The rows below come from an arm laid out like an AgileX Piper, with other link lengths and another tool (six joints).
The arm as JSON. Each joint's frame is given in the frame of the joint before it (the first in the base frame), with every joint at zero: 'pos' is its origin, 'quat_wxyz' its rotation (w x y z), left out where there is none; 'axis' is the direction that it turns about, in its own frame. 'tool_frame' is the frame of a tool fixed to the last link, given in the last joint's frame.
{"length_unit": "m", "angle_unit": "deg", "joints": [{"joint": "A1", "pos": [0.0, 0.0, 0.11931], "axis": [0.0, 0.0, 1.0]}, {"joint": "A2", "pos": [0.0, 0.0, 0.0], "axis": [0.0, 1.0, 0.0]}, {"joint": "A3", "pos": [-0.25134, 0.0, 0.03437], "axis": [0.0, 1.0, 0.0]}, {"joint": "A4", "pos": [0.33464, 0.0, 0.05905], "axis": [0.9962, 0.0, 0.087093]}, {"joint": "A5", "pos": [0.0, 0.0, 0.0], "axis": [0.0, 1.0, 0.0]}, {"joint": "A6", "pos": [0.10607, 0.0, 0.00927], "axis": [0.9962, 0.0, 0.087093]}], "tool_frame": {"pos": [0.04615, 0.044, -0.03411], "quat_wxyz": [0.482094, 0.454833, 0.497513, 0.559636]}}
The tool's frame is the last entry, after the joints.
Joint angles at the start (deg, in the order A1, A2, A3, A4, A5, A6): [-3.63 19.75 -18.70 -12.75 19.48 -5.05]
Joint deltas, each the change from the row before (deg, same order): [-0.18 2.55 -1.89 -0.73 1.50 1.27]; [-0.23 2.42 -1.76 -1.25 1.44 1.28]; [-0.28 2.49 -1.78 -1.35 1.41 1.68]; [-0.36 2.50 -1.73 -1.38 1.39 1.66]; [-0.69 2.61 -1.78 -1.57 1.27 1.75]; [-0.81 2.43 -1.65 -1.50 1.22 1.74]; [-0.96 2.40 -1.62 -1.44 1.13 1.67]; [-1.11 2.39 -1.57 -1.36 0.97 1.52]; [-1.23 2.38 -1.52 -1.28 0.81 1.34]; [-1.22 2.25 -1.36 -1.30 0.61 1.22]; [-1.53 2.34 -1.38 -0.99 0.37 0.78]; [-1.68 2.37 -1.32 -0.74 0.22 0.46]
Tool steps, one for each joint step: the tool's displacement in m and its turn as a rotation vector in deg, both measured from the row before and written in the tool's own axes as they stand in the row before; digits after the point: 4 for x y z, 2 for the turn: [-0.0023 0.0019 0.0025 2.11 -0.20 0.84]; [-0.0033 0.0011 0.0027 2.11 -0.49 0.38]; [-0.0035 0.0014 0.0032 2.09 -0.63 0.71]; [-0.0040 0.0010 0.0036 2.13 -0.78 0.70]; [-0.0058 0.0011 0.0043 2.12 -1.20 0.76]; [-0.0062 0.0008 0.0043 2.01 -1.34 0.88]; [-0.0069 0.0009 0.0046 1.93 -1.49 0.94]; [-0.0075 0.0009 0.0051 1.83 -1.59 0.93]; [-0.0080 0.0008 0.0056 1.73 -1.65 0.88]; [-0.0079 0.0005 0.0059 1.56 -1.62 0.73]; [-0.0091 0.0004 0.0067 1.51 -1.65 0.71]; [-0.0094 -0.0001 0.0073 1.53 -1.58 0.68]
